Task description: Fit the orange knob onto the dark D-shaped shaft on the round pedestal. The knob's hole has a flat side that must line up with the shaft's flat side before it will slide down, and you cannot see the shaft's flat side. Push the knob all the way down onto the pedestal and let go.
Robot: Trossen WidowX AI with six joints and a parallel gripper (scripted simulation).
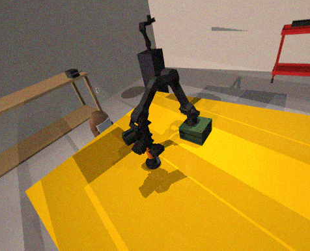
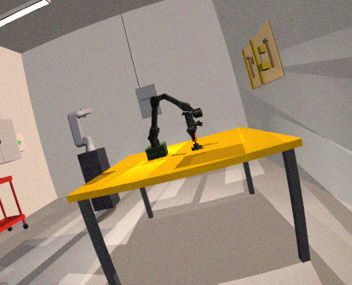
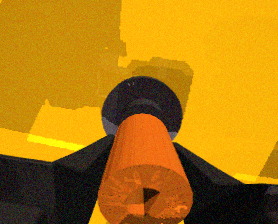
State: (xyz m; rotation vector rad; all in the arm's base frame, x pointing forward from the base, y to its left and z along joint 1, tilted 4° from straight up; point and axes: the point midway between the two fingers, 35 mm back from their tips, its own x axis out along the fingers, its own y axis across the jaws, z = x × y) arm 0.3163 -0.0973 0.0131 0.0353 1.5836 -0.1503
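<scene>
Now: gripper tip 20 mm below the orange knob. The rest, counted from my gripper tip: pedestal (40 mm below).
</scene>
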